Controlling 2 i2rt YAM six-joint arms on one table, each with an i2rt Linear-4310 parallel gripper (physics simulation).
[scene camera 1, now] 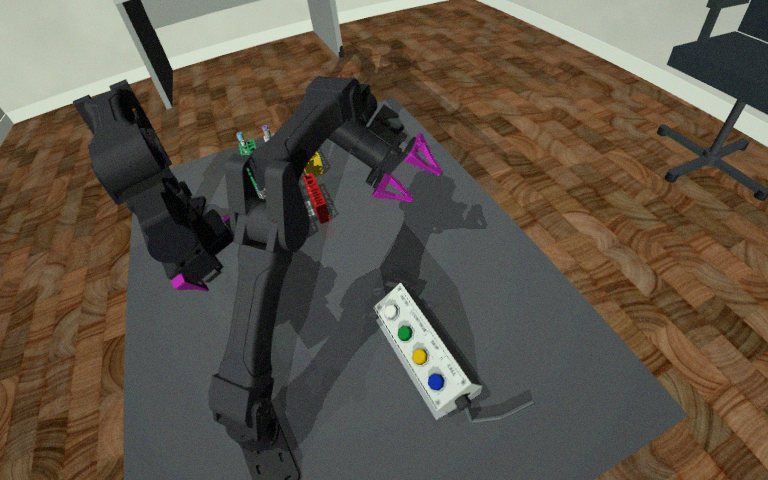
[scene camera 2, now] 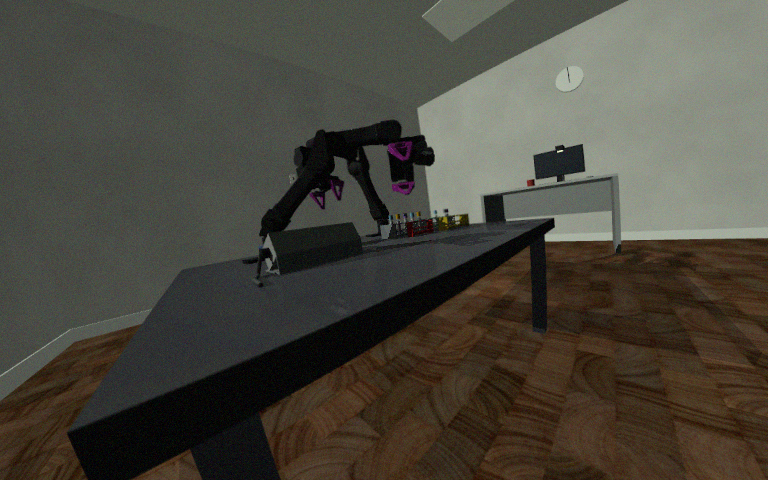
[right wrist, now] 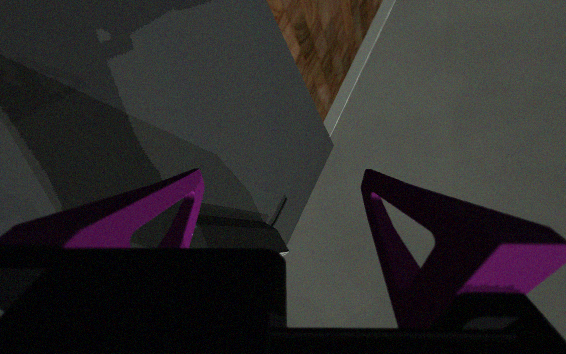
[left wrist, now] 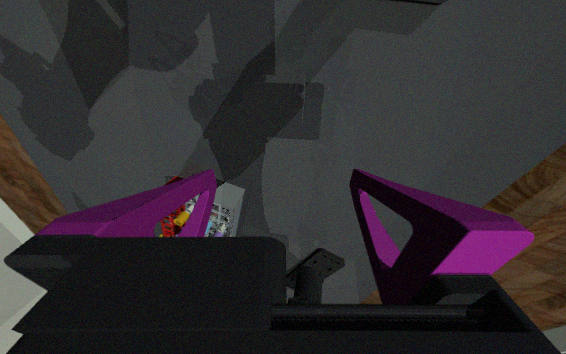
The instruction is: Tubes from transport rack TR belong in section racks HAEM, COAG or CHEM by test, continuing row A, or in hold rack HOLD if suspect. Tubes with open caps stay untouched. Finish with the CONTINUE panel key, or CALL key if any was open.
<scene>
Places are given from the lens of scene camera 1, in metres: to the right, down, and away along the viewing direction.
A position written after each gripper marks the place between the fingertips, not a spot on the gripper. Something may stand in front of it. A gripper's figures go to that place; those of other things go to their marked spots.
left gripper (scene camera 1: 229, 270): -0.27, 0.05, 0.66
right gripper (scene camera 1: 426, 187): 0.08, -0.10, 0.73
</scene>
